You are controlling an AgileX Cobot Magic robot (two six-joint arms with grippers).
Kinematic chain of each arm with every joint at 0, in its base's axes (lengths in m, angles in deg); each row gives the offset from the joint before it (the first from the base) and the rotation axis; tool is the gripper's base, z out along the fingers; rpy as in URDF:
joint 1: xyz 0 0 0.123 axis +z
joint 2: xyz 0 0 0 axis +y
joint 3: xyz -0.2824 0 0.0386 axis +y
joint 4: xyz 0.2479 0 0.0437 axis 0.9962 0 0.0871
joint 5: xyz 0 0 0 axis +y
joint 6: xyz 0.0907 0 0.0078 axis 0.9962 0 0.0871
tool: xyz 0 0 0 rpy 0 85 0
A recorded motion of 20 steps. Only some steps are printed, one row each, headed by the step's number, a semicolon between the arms.
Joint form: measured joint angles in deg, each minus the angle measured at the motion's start. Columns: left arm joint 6, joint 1, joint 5, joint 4, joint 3, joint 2; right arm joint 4, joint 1, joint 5, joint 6, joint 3, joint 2.
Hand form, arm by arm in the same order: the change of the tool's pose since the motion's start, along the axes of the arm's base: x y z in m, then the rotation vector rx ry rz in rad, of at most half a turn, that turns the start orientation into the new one. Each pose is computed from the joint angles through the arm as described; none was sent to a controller.
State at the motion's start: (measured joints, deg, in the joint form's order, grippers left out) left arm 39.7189 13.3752 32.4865 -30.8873 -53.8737 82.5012; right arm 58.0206 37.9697 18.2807 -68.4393 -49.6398 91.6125
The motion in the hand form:
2: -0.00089 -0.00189 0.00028 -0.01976 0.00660 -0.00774; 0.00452 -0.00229 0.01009 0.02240 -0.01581 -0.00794
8: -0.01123 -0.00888 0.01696 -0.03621 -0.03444 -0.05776; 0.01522 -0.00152 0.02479 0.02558 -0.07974 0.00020
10: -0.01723 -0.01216 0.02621 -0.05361 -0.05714 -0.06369; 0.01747 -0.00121 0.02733 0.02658 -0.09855 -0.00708
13: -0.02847 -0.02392 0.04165 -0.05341 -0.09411 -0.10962; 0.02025 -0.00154 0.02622 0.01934 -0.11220 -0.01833
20: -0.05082 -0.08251 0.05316 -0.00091 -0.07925 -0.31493; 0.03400 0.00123 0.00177 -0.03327 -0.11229 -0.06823
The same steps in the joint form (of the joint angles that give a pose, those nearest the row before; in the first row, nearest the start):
2: 0.58 0.00 1.04 -1.23 0.00 -0.10; -0.13 -1.01 0.90 0.19 -1.16 -0.86
8: 3.90 0.00 3.93 -4.28 0.00 -3.53; -2.87 -1.89 0.92 0.52 -4.20 -0.98
10: 3.99 0.00 5.13 -5.47 0.00 -5.48; -3.14 -1.89 0.11 0.52 -4.64 -0.98
13: 3.99 -1.63 6.87 -5.65 0.00 -9.02; -3.47 -1.96 -1.01 0.52 -4.77 -0.60
20: -4.14 -16.12 8.54 3.45 0.59 -13.75; -3.48 -1.96 -5.69 0.31 -5.02 4.11

